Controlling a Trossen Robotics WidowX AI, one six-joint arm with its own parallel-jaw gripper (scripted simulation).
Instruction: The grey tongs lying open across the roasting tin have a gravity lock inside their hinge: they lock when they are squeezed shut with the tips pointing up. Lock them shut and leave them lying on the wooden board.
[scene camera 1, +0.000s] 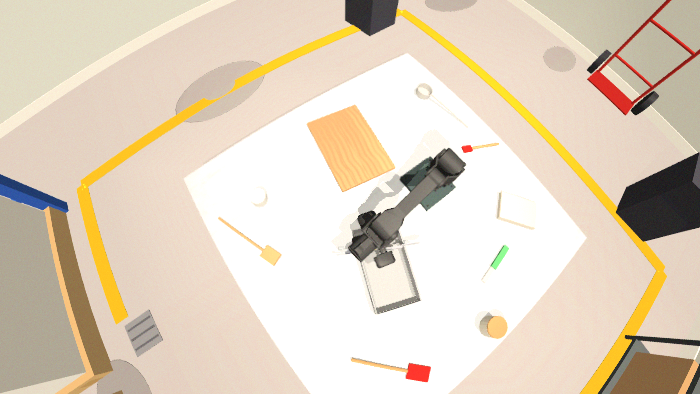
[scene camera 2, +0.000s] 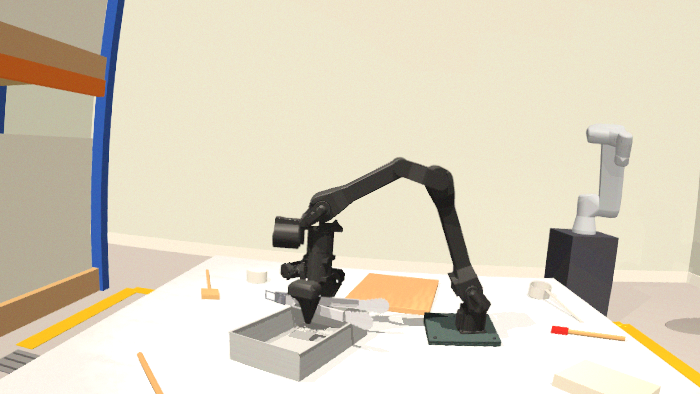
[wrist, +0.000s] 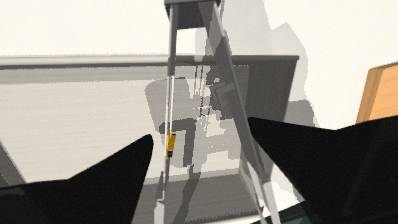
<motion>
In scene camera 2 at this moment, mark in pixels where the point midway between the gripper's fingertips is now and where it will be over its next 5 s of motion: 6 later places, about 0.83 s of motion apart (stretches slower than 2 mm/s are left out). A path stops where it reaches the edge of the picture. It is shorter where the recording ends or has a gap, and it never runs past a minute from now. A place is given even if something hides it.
My gripper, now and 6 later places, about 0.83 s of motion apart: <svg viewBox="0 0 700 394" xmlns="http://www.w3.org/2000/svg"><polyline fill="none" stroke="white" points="316,317 318,270 323,263 337,252 355,248 388,245 397,244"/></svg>
</motion>
